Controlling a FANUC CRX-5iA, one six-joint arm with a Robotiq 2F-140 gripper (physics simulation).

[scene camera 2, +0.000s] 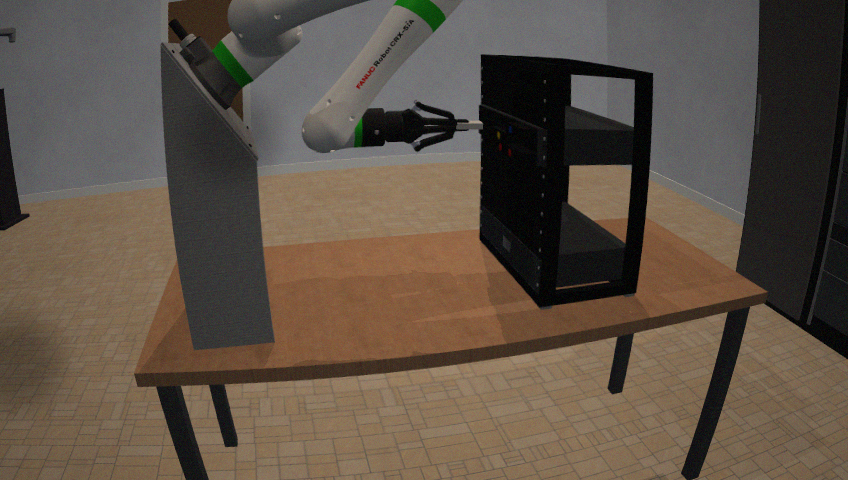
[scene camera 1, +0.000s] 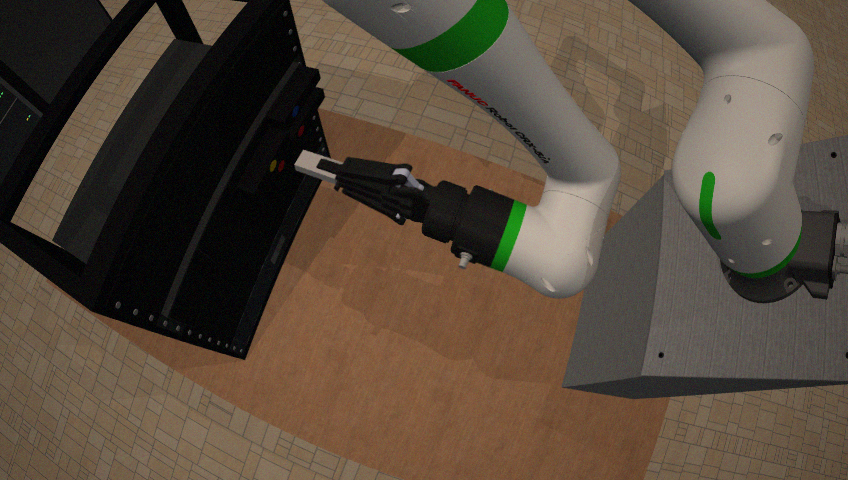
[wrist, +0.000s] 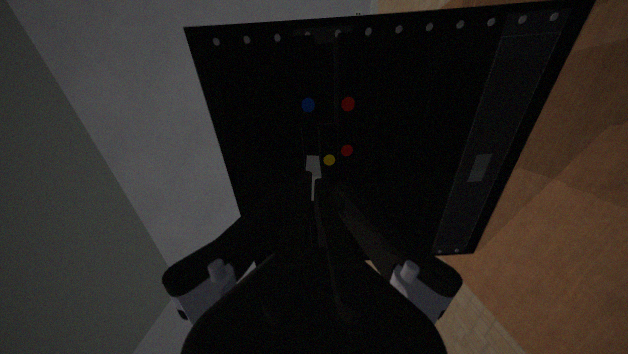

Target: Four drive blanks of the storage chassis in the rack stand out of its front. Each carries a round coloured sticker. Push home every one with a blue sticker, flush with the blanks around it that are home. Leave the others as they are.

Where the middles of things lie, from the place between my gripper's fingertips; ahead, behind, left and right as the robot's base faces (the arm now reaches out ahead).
Scene:
Now: the black rack [scene camera 1: 181, 225] 200 mm ahead of my hand, 120 mm to the left of it and 130 mm below it.

